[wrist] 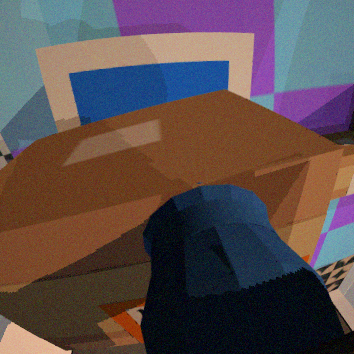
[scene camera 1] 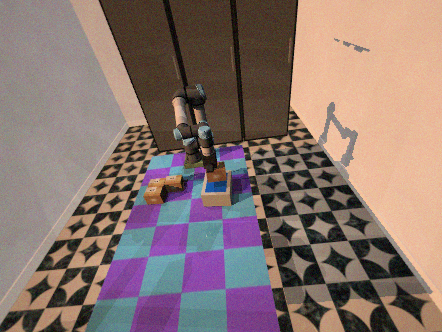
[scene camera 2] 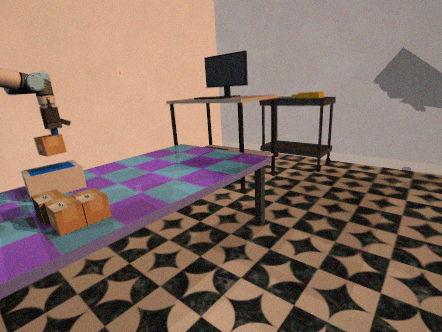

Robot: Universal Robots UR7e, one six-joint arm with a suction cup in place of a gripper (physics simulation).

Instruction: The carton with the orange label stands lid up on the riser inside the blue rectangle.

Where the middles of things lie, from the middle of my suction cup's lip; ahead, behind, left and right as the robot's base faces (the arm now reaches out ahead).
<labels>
I see my suction cup 240 mm above the riser point(scene camera 2: 67, 176), 50 mm past it and 10 mm to the right of it.
</labels>
